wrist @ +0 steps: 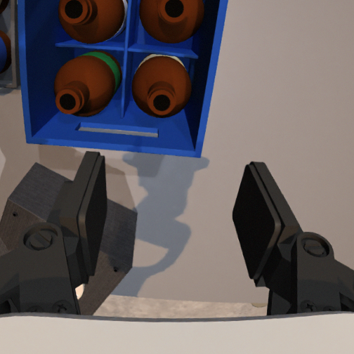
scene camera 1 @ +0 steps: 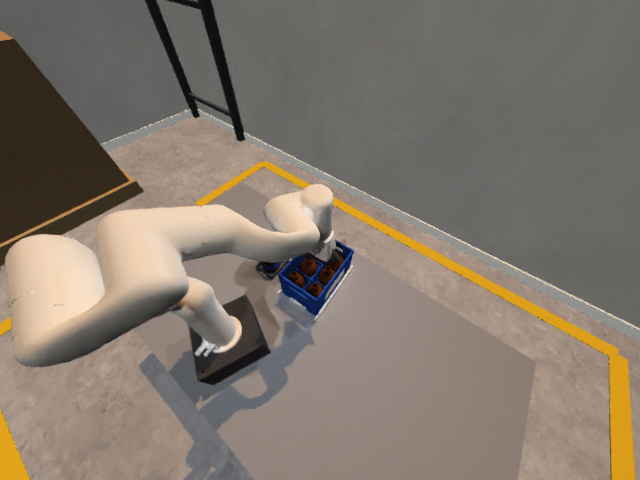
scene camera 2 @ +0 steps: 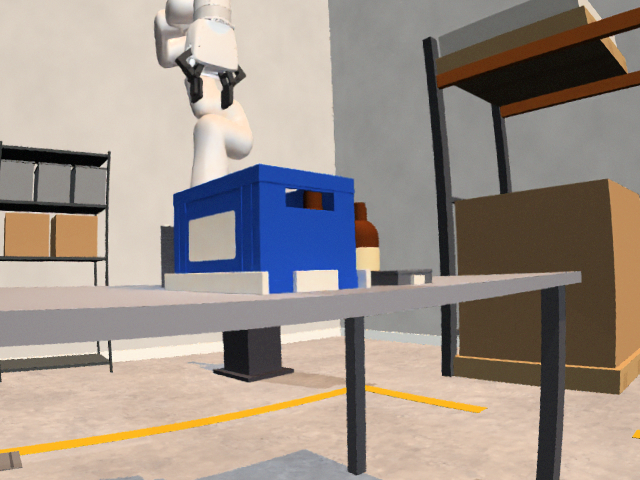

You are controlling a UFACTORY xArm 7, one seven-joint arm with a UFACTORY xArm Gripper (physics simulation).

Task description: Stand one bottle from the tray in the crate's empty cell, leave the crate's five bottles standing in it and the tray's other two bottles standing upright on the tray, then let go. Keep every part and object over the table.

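Places are measured from the arm's base along level axes (x ahead, y left, z up), in metres.
Pixels of known places: gripper, between the fingertips: (scene camera 1: 318, 259) (scene camera 2: 212, 103); arm's base, origin of its link: (scene camera 1: 223, 334).
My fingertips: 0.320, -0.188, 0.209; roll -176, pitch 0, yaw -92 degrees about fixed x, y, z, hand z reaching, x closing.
Observation:
For each thing: its top centre in the pictures, then the offset to it from my fingertips, as dx, dy, dz. "spot": a spot on its surface instead. Level surfaces: height alone.
- blue crate, centre of its top: (scene camera 2: 257, 186) (scene camera 1: 317, 262) +0.077, +0.044, -0.163
- dark tray, a spot on its surface: (scene camera 2: 392, 277) spot: +0.235, +0.203, -0.324
- brown bottle, centre of its top: (scene camera 2: 358, 203) +0.117, +0.267, -0.178
- grey table, height of its surface: dz -0.338
My gripper (scene camera 2: 211, 101) (wrist: 173, 184) is open and empty, high above the blue crate (scene camera 1: 302, 297) (scene camera 2: 305, 237) (wrist: 115, 148). In the wrist view the crate lies beyond the fingers. Its nearest row holds a brown bottle with a green label (wrist: 92, 82) at left and one with a cream label (wrist: 161, 87) at right, both standing in their cells. Two more bottles (wrist: 92, 20) (wrist: 172, 22) stand in the row behind. The farthest row is out of the wrist view and partly hidden by the arm in scene camera 1. The dark tray (scene camera 2: 392, 277) (wrist: 14, 55) is beside the crate; a brown bottle (scene camera 2: 367, 232) stands upright there.
Low white strips (scene camera 2: 217, 282) lie along the crate's base on the grey table (scene camera 1: 403, 372) (scene camera 2: 103, 299). The arm's dark base block (scene camera 1: 255, 330) (wrist: 117, 225) stands near the crate. Shelves (scene camera 2: 439, 155) and a large brown box (scene camera 2: 532, 273) stand beyond the table.

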